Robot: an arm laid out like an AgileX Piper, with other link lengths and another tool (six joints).
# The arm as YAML. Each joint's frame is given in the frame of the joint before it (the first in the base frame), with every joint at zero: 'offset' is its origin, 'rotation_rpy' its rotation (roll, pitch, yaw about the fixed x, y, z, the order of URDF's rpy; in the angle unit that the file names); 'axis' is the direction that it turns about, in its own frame. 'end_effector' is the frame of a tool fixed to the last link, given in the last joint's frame.
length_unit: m
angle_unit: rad
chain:
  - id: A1
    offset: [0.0, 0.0, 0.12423]
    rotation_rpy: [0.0, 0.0, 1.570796]
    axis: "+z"
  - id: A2
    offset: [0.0, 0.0, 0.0]
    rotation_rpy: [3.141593, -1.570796, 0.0]
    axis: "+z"
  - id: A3
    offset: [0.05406, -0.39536, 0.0]
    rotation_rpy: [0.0, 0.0, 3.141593]
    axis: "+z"
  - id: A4
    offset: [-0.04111, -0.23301, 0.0]
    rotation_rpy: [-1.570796, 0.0, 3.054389]
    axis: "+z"
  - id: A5
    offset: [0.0, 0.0, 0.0]
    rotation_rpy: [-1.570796, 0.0, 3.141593]
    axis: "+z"
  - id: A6
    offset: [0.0, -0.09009, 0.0]
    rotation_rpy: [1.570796, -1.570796, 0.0]
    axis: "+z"
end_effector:
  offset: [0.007, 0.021, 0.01]
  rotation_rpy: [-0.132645, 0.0, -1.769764]
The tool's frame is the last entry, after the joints.
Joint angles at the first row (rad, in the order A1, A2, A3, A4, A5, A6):
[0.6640 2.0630 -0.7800 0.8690 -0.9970 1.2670]
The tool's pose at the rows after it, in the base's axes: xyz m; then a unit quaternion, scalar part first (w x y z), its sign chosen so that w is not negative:
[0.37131 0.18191 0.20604 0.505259 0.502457 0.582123 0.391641]
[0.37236 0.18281 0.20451 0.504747 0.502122 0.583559 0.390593]
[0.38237 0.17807 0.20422 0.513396 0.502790 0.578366 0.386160]
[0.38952 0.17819 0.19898 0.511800 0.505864 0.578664 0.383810]
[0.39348 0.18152 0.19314 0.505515 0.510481 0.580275 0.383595]
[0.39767 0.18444 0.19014 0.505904 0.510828 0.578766 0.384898]
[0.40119 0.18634 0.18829 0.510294 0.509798 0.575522 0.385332]
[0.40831 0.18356 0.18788 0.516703 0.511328 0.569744 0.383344]
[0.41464 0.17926 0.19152 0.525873 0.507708 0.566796 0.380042]
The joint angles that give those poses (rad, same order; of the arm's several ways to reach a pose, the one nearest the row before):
[0.6520 2.0850 -0.8020 0.8620 -0.9930 1.2670]
[0.6520 2.0900 -0.8060 0.8620 -0.9910 1.2650]
[0.6280 2.1020 -0.8310 0.8600 -0.9920 1.2480]
[0.6170 2.1210 -0.8520 0.8560 -0.9820 1.2480]
[0.6170 2.1380 -0.8690 0.8570 -0.9680 1.2550]
[0.6170 2.1520 -0.8870 0.8580 -0.9680 1.2550]
[0.6170 2.1640 -0.9020 0.8620 -0.9770 1.2510]
[0.6030 2.1740 -0.9230 0.8650 -0.9800 1.2410]
[0.5870 2.1740 -0.9400 0.8650 -0.9820 1.2160]

